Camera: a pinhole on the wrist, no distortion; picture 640 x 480 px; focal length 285.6 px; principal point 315.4 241.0 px. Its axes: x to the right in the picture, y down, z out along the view. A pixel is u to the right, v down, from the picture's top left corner.
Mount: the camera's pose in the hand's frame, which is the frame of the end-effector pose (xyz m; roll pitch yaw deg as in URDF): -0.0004 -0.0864 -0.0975 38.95 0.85 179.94
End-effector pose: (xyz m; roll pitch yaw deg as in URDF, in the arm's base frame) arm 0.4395 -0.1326 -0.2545 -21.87 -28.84 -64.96
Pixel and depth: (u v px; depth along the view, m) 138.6 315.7 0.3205
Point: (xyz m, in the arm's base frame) 0.5875 -0.1581 -0.0087
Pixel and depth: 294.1 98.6 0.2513
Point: 0.6036 -0.0962 -0.2857
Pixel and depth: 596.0 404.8 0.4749
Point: 0.3287 0.4901 -0.1293
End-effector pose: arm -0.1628 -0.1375 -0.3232 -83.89 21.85 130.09
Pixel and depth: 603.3 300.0 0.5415
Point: -0.1091 -0.8246 -0.2339
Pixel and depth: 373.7 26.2 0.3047
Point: -0.0760 -0.2789 -0.5617
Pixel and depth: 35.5 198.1 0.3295
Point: -0.4329 -0.0473 -0.5756
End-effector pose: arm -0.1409 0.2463 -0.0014 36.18 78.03 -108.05
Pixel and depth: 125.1 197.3 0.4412
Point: -0.1836 -0.1229 -0.2200
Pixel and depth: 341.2 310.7 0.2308
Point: -0.2249 0.1727 0.0438
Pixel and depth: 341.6 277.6 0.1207
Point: -0.1581 0.2635 0.0095
